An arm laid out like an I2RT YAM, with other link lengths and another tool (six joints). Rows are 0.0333 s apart.
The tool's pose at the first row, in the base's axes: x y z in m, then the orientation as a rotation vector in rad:
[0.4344 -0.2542 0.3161 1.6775 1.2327 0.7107]
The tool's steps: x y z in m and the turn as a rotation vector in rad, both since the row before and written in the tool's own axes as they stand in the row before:
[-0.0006 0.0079 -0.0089 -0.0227 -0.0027 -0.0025]
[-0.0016 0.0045 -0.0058 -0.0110 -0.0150 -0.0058]
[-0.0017 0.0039 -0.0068 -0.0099 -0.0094 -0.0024]
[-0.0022 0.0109 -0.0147 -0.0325 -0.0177 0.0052]
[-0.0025 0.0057 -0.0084 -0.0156 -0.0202 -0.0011]
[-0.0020 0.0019 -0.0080 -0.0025 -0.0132 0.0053]
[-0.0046 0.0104 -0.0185 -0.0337 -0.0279 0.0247]
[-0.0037 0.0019 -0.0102 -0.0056 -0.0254 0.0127]
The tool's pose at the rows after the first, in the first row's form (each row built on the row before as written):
[0.4300 -0.2525 0.3270 1.6576 1.2204 0.7182]
[0.4263 -0.2524 0.3335 1.6470 1.2082 0.7065]
[0.4214 -0.2519 0.3399 1.6388 1.1981 0.7015]
[0.4123 -0.2494 0.3557 1.6186 1.1645 0.7049]
[0.4062 -0.2489 0.3642 1.6085 1.1427 0.6938]
[0.3992 -0.2477 0.3688 1.6123 1.1280 0.6869]
[0.3851 -0.2449 0.3851 1.6050 1.0726 0.6940]
[0.3754 -0.2439 0.3902 1.6130 1.0420 0.6828]

